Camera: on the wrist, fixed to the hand. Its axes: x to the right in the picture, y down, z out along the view.
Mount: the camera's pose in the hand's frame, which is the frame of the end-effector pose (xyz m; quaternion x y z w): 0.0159 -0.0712 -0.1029 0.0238 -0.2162 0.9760 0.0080
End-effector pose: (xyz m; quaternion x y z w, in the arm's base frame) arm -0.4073 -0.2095 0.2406 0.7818 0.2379 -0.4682 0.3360
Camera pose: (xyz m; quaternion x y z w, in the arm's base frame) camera -0.3902 -0.0845 0.2394 0.1452 -0.8450 0.1495 0.4925
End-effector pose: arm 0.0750 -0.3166 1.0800 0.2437 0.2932 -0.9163 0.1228
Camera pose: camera 0.0738 -0.1996 1.0328 0.0929 -0.2839 0.0529 0.9529
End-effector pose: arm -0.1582 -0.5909 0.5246 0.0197 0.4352 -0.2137 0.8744
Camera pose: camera -0.2550 -0.6385 0.4593 0.3995 -0.2099 0.8371 0.3092
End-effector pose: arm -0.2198 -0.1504 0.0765 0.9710 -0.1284 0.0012 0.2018
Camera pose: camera -0.1815 -0.0509 0.1440 0.1125 0.9923 0.0099 0.0504
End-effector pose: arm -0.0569 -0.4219 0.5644 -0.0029 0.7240 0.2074 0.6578
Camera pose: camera -0.1372 -0.5140 0.5331 -0.7672 0.1287 -0.6271 0.0406
